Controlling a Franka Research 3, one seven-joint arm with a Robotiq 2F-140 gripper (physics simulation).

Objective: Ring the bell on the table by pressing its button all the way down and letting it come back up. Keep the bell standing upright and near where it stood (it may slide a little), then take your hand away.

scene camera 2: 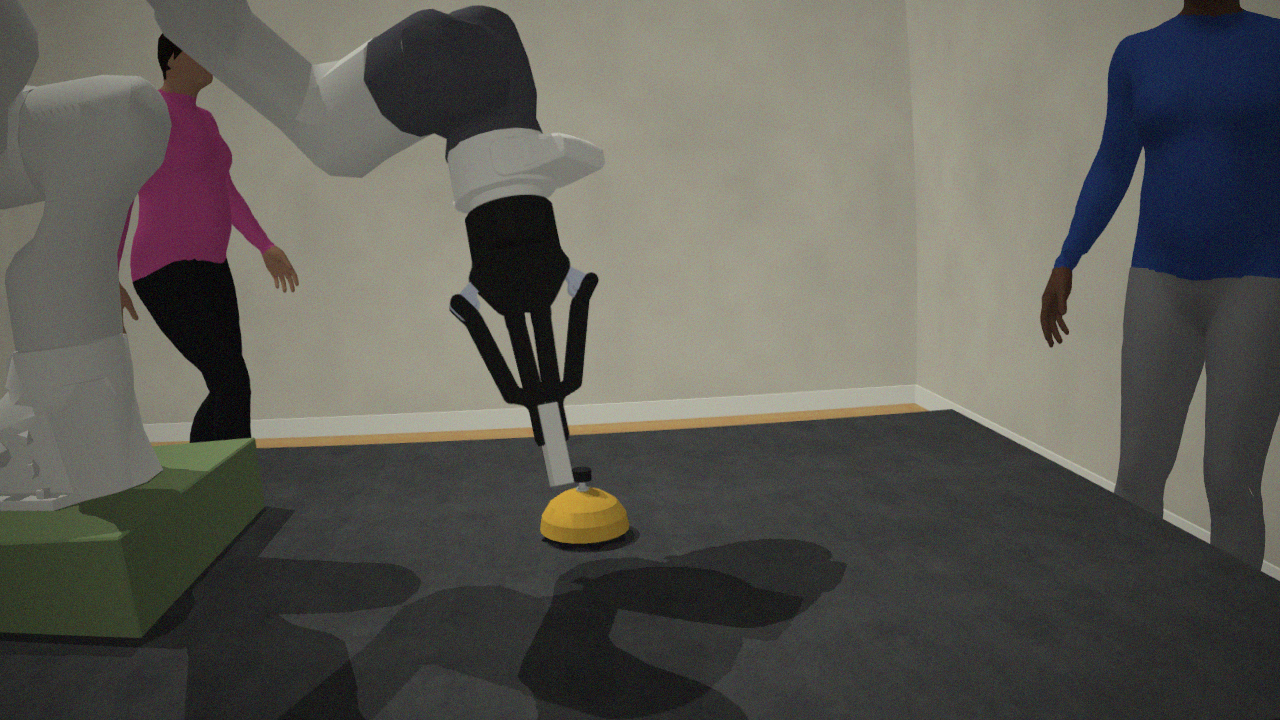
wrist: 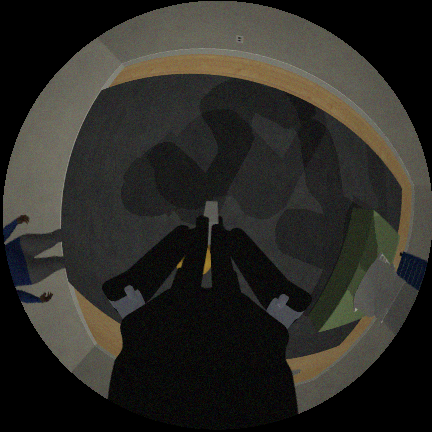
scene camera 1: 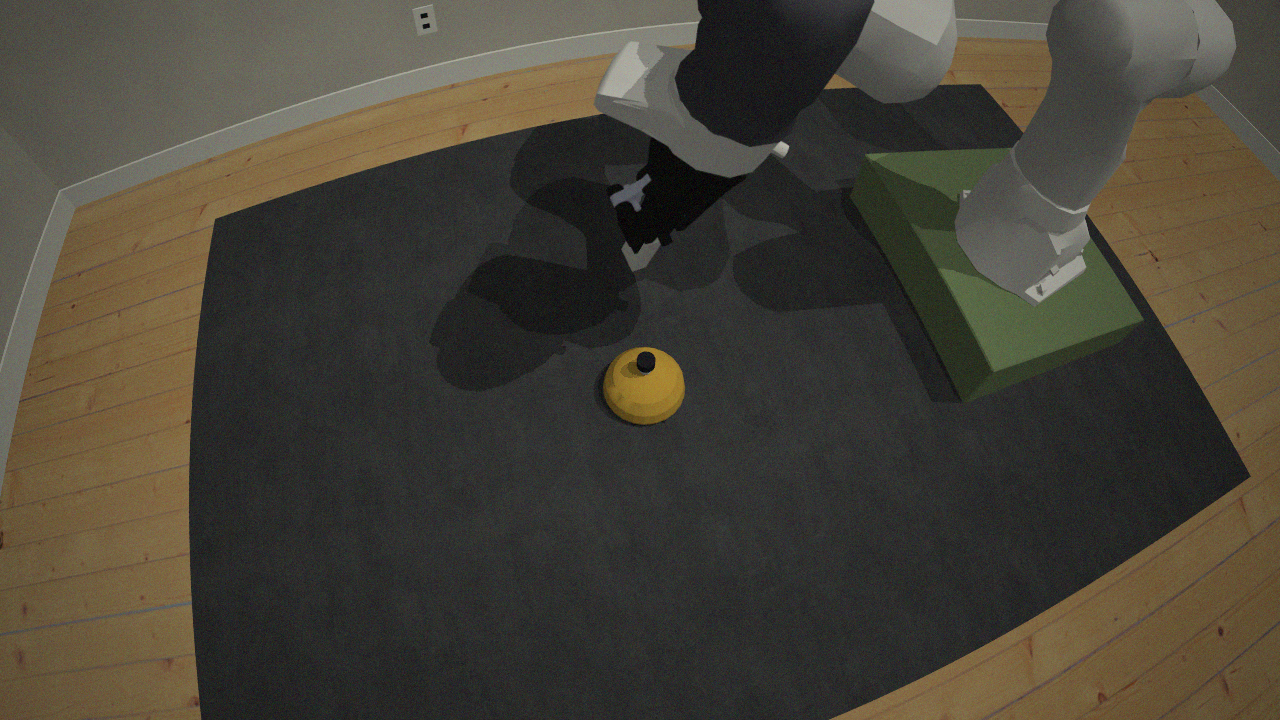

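Note:
The yellow dome bell [scene camera 1: 643, 394] [scene camera 2: 584, 519] stands upright on the dark mat. Its black button [scene camera 1: 645, 361] [scene camera 2: 581, 473] is up on a short stem. In the wrist view slivers of the bell [wrist: 207, 262] show between the gripper's finger links, and the button is hidden there. My gripper [scene camera 1: 639, 257] [scene camera 2: 559, 483] [wrist: 210, 210] is shut with nothing between the fingers and points down at a slant. In scene camera 2 its tips appear just left of the button, at about its height. In scene camera 1 they appear well behind the bell, apart from it.
The green block [scene camera 1: 1056, 322] [scene camera 2: 71, 582] [wrist: 340, 265] carries the arm's base. The dark mat [scene camera 1: 447, 573] [scene camera 2: 895, 501] lies under the bell. In scene camera 2 a person in pink [scene camera 2: 183, 197] stands behind the arm and a person in blue [scene camera 2: 1203, 152] stands at the right.

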